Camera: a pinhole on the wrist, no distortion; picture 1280 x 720 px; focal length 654.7 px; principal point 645.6 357.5 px. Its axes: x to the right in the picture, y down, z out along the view. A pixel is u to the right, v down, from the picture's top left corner.
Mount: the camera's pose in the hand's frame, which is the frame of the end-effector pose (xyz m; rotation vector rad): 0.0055 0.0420 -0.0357 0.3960 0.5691 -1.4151
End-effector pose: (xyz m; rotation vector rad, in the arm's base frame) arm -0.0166 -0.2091 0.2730 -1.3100 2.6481 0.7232
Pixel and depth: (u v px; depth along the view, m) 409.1 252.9 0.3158
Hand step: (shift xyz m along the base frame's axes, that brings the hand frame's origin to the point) 0.0136 0.1100 -0.2731
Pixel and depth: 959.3 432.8 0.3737
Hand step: 0.1550 -0.1690 -0.2857
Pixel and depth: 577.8 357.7 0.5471
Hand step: 0.0772 0.0269 -0.4931
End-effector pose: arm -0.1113 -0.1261 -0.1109 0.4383 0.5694 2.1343
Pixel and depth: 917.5 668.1 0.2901
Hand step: 0.0862 0.2891 0.0058
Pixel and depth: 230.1 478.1 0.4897
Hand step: 0.1708 0.2329 0.4724
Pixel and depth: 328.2 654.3 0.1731
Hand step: 0.0026 0.1077 0.1440
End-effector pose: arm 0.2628 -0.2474 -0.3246 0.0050 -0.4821 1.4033
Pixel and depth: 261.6 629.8 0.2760
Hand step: -0.1011 0.0656 0.2871
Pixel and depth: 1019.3 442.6 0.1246
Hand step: 0.0772 0.0182 0.0570
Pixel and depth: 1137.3 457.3 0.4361
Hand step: 0.4142 0.0214 0.2844
